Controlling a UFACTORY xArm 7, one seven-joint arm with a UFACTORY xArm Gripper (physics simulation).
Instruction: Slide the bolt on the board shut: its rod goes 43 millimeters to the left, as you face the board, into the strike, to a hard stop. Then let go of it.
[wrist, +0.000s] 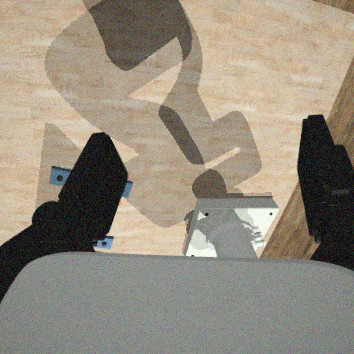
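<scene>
A white board with a grey top edge and small dark screw dots shows at the lower middle of the wrist view, partly in shadow; its lower part is hidden by the grey gripper body. I cannot make out the bolt, its rod or the strike. A small dark shape shows at the board's left edge, too unclear to name. My gripper is open and empty, its black fingers wide apart at the left and right of the view. The board shows between the fingers in the picture, lower than the fingertips, and no contact shows.
A blue part with a dark hole shows behind the left finger, and another blue piece lies lower, partly hidden. The light wooden table top bears the arm's shadows. Its edge runs down the right side, with darker wood beyond.
</scene>
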